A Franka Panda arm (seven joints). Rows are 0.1 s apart.
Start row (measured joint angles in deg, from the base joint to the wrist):
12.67 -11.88 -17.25 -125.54 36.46 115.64 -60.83
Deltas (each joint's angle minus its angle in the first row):
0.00 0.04 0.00 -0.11 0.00 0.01 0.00
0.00 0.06 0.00 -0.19 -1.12 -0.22 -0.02
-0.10 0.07 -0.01 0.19 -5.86 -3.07 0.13
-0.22 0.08 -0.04 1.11 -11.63 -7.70 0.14
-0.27 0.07 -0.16 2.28 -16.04 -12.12 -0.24
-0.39 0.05 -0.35 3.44 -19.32 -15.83 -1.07
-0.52 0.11 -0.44 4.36 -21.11 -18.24 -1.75
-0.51 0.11 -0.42 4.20 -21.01 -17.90 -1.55
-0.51 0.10 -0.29 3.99 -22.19 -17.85 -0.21
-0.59 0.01 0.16 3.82 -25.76 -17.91 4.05
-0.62 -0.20 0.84 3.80 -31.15 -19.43 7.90
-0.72 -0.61 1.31 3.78 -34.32 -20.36 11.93
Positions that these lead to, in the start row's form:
12.67 -11.84 -17.25 -125.65 36.46 115.65 -60.83
12.67 -11.82 -17.25 -125.73 35.34 115.42 -60.85
12.57 -11.81 -17.26 -125.35 30.60 112.57 -60.70
12.45 -11.80 -17.29 -124.43 24.83 107.94 -60.69
12.40 -11.81 -17.41 -123.26 20.42 103.52 -61.07
12.28 -11.83 -17.60 -122.10 17.14 99.81 -61.90
12.15 -11.77 -17.69 -121.18 15.35 97.40 -62.58
12.16 -11.77 -17.67 -121.34 15.45 97.74 -62.38
12.16 -11.78 -17.54 -121.55 14.27 97.79 -61.04
12.08 -11.87 -17.09 -121.72 10.70 97.73 -56.78
12.05 -12.08 -16.41 -121.74 5.31 96.21 -52.93
11.95 -12.49 -15.94 -121.76 2.14 95.28 -48.90

